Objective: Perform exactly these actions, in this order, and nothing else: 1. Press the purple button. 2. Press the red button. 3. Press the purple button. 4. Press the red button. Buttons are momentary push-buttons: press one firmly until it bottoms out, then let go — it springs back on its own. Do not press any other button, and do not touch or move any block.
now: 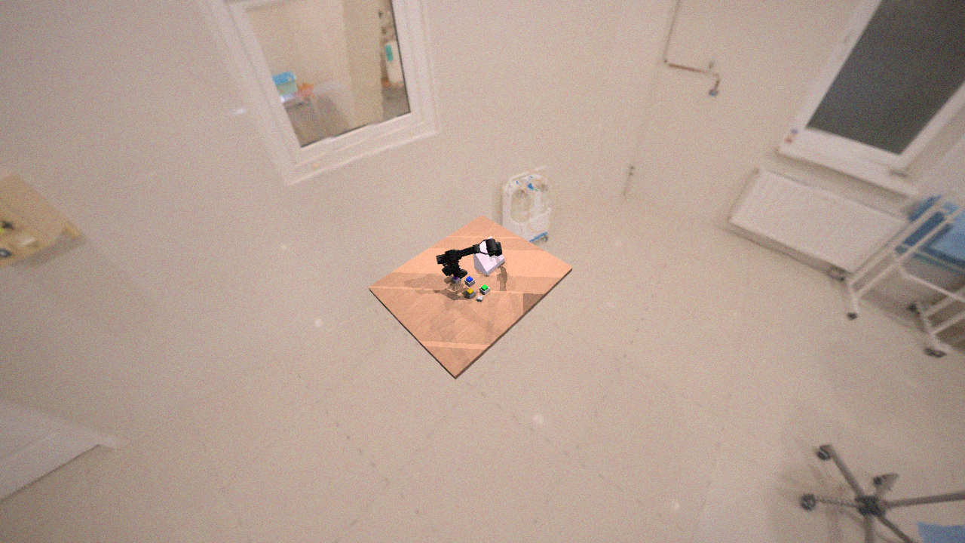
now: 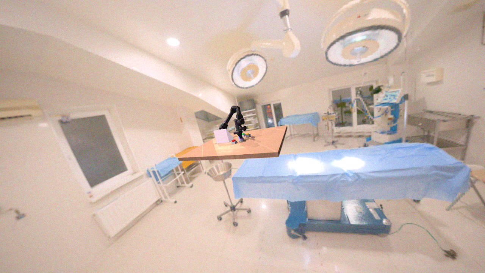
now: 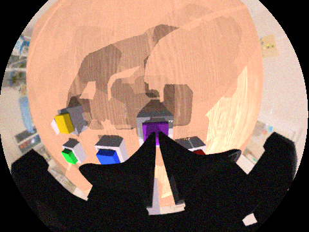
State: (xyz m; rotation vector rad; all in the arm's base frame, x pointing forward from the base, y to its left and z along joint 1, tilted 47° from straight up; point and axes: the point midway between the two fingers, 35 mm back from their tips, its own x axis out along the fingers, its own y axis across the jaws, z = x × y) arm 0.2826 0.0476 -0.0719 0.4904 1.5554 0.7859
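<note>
Right now the purple button is 1 cm below my gripper tip. Also, from my gripper tip: blue button 8 cm to the left, 6 cm behind; then yellow button 16 cm to the left; then red button 8 cm to the right, 5 cm behind.
</note>
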